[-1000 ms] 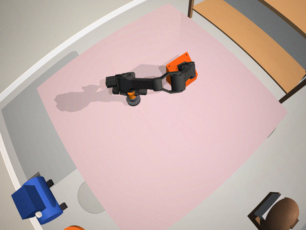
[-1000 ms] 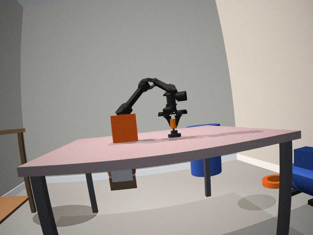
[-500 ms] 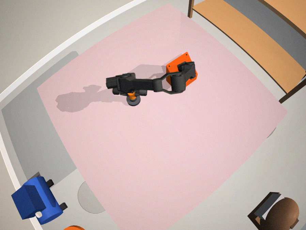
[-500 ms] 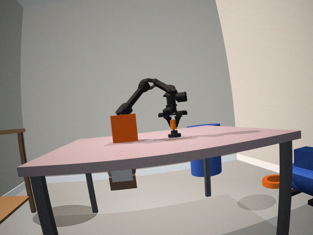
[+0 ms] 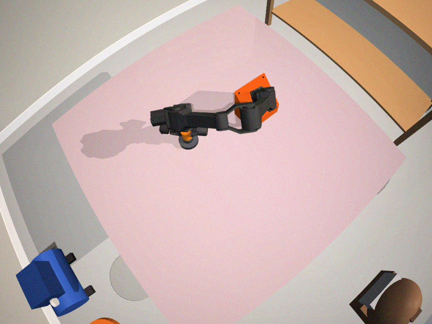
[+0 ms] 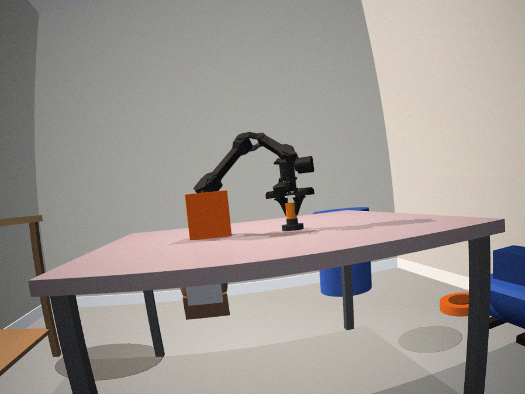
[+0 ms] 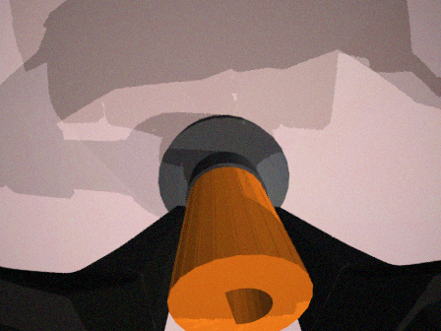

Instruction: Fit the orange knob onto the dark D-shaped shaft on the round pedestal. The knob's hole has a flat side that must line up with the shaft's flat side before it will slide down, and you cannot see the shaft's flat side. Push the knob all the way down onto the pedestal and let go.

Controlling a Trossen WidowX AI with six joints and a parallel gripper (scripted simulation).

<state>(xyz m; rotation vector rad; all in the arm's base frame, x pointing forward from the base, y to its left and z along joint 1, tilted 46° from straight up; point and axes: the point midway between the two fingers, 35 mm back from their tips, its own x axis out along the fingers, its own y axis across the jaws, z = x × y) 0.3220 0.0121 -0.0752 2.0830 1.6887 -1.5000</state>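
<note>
Now: the orange knob 20 mm above my gripper tip. Round my gripper tip: pedestal (20 mm below).
</note>
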